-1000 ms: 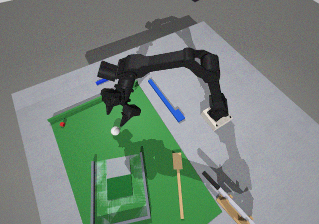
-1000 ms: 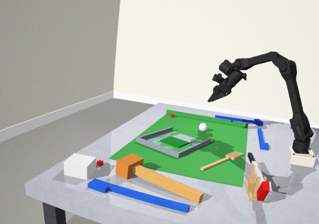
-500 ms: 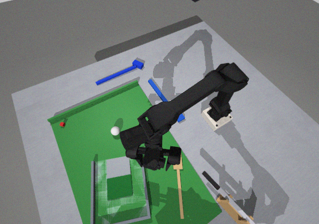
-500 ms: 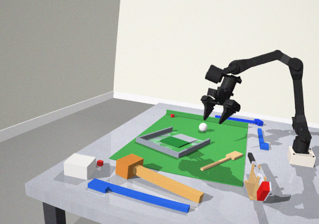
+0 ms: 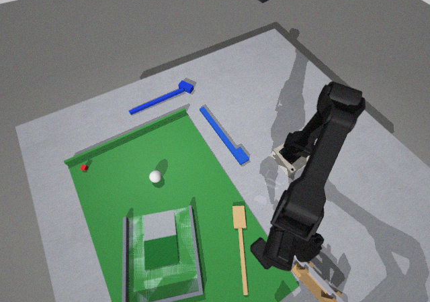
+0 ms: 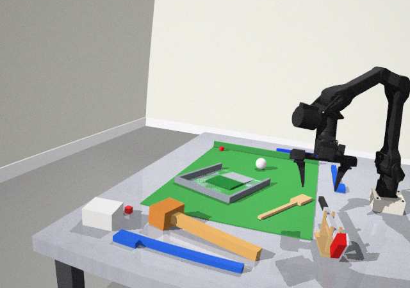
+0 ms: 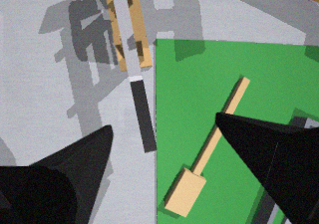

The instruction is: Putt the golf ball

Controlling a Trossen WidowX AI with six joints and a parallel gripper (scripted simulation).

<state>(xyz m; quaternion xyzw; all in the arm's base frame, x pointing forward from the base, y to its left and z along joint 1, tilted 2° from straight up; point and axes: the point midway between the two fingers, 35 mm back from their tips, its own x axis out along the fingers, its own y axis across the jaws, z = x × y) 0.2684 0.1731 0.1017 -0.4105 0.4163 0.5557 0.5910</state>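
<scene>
The tan paddle lies 6 cm ahead of my gripper tip, 9 cm to the right of it and 9 cm below it. Round my gripper tip: wooden stand: 3 cm behind, 13 cm to the left, 7 cm below; white golf ball: 17 cm ahead, 42 cm to the right, 8 cm below; white box: 54 cm ahead, 19 cm to the left, 8 cm below.
</scene>
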